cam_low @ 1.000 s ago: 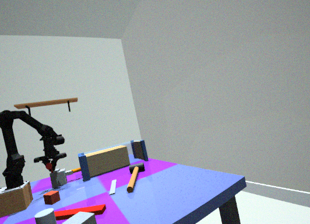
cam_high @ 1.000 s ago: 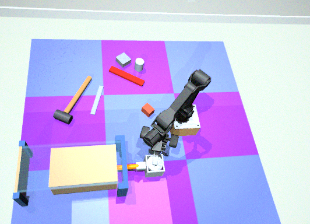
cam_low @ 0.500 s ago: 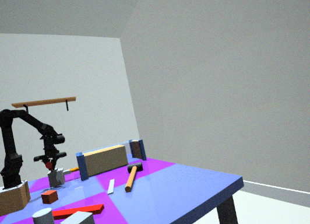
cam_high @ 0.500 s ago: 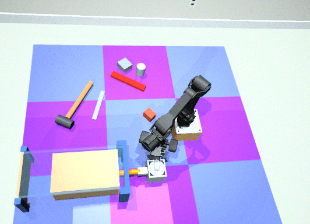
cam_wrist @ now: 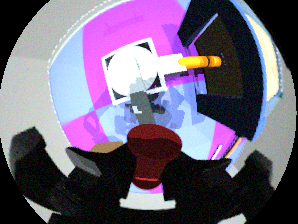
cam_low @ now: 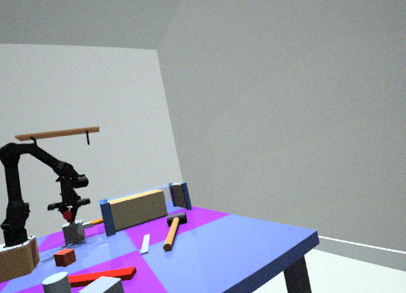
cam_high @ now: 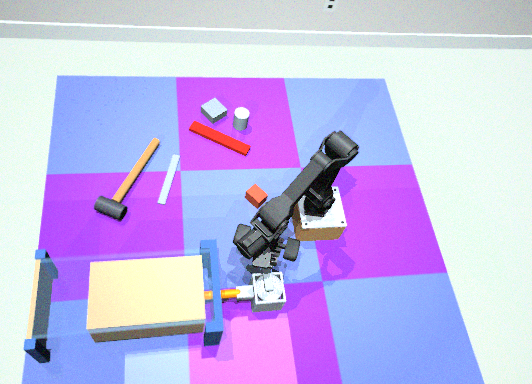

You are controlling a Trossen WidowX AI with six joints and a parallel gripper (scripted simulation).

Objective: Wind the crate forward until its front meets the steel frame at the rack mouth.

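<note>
The winch handle lies 30 mm to the left of my gripper tip, 10 mm below it and 10 mm behind it. Round my gripper tip: winch (80 mm to the left, 80 mm below, 40 mm behind); then grey strip (330 mm ahead, 280 mm to the right, 110 mm below); then red knob (20 mm above).
</note>
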